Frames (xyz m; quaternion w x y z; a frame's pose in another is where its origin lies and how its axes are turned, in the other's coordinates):
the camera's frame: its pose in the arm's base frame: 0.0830 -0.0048 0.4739 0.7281 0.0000 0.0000 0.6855
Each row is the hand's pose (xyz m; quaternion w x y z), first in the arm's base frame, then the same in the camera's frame.
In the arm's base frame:
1: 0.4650 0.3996 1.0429 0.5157 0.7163 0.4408 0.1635
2: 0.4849 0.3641 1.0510 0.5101 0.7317 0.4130 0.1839
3: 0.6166 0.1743 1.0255 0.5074 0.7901 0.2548 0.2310
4: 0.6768 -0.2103 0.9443 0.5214 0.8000 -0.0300 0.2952
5: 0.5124 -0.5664 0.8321 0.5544 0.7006 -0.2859 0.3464
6: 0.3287 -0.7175 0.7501 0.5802 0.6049 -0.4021 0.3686
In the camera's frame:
1: 0.4267 -0.3570 0.5690 0.4875 0.8237 -0.1701 -0.2345
2: 0.3924 -0.3790 0.5771 0.4975 0.8159 -0.2009 -0.2158
3: 0.2109 -0.5218 0.5516 0.5278 0.7499 -0.3561 -0.1796
4: -0.1694 -0.6051 0.4704 0.5820 0.5619 -0.5703 -0.1425
5: -0.5347 -0.4624 0.3582 0.6411 0.3141 -0.6884 -0.1278
6: -0.6966 -0.2882 0.2762 0.6751 0.1648 -0.7074 -0.1293

